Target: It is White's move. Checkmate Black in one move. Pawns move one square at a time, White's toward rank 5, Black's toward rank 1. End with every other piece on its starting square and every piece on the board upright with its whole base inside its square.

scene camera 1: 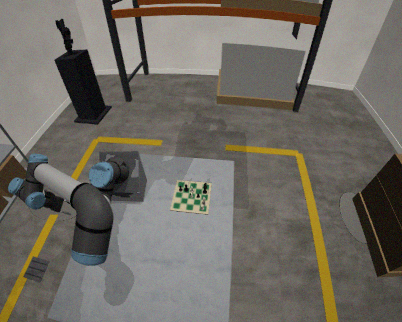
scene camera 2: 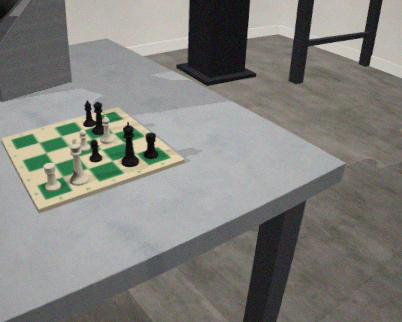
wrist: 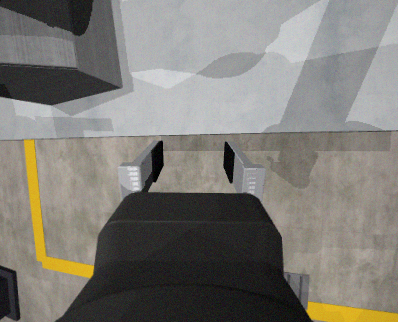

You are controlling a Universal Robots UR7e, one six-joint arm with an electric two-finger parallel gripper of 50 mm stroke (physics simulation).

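Places are measured from the arm's base along level axes (x back, y down, z right), in metres.
Pixels of known places: gripper, between the fingertips: (scene camera 1: 71,209) (wrist: 193,153); arm's base, origin of its link: (scene camera 1: 116,170).
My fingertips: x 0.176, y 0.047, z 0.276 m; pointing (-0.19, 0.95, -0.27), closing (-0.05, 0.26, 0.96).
Note:
For each thing: its middle in the pictures, then the offset to it from my fingertips. Level surfaces: height alone.
- cream chessboard, middle of its body: (scene camera 2: 85,149) (scene camera 1: 191,196) dx -0.596, dy +0.140, dz -0.309 m
- white rook, middle of its body: (scene camera 2: 51,176) dx -0.674, dy +0.120, dz -0.237 m
- tall white piece, middle of its body: (scene camera 2: 76,160) dx -0.677, dy +0.105, dz -0.274 m
- white pawn, middle of its body: (scene camera 2: 83,139) dx -0.597, dy +0.121, dz -0.308 m
- white bishop-like piece, middle of its body: (scene camera 2: 106,128) dx -0.590, dy +0.115, dz -0.348 m
- black pawn, middle of its body: (scene camera 2: 94,149) dx -0.635, dy +0.121, dz -0.313 m
- tall black piece, middle of its body: (scene camera 2: 129,142) dx -0.668, dy +0.105, dz -0.354 m
- black rook, middle of its body: (scene camera 2: 150,145) dx -0.663, dy +0.120, dz -0.389 m
- grey table, height of its surface: dy +0.143 m
A green and cream chessboard (scene camera 1: 183,202) (scene camera 2: 107,171) lies on the table. In scene camera 2, a white rook (scene camera 2: 50,178) and a tall white piece (scene camera 2: 77,167) stand along the near edge. A white pawn (scene camera 2: 83,141), a white bishop-like piece (scene camera 2: 106,131) and a black pawn (scene camera 2: 95,151) stand farther in. A tall black piece (scene camera 2: 129,147) and a black rook (scene camera 2: 151,146) stand at the right; two black pieces (scene camera 2: 89,116) (scene camera 2: 98,120) stand at the far side. All look upright. My gripper (wrist: 193,153) is open and empty, far from the board, past the table edge over the floor.
The grey table (scene camera 1: 165,260) (scene camera 2: 210,190) (wrist: 200,110) carries a grey block (scene camera 1: 135,177) (scene camera 2: 35,50) (wrist: 97,45) under the arm's base. A black pedestal (scene camera 1: 82,85) (scene camera 2: 217,40) and an orange-beamed rack (scene camera 1: 215,13) stand beyond. A dark cabinet (scene camera 1: 382,220) stands at the right.

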